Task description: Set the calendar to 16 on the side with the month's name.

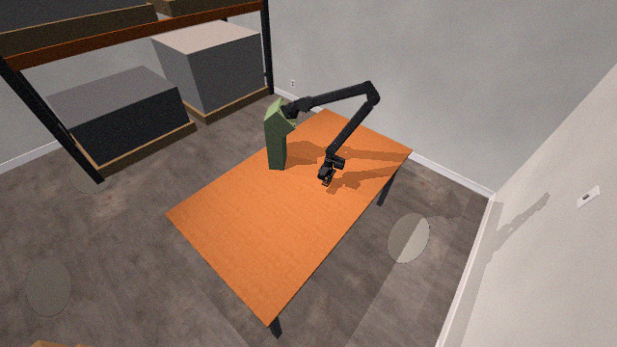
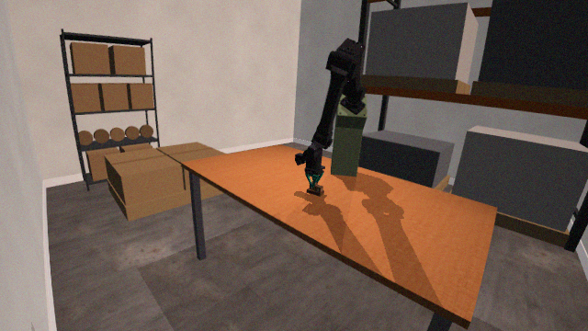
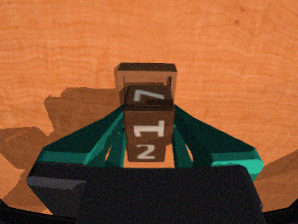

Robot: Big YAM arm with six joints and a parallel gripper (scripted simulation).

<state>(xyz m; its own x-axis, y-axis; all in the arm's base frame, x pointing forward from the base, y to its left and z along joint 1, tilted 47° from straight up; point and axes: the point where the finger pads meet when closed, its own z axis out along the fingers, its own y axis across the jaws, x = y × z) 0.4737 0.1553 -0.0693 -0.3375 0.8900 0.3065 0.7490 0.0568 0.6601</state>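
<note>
My hand is 10 mm to the right of the dark calendar tray and 30 mm above it. Round my hand: brown calendar cube: 10 mm below.
</note>
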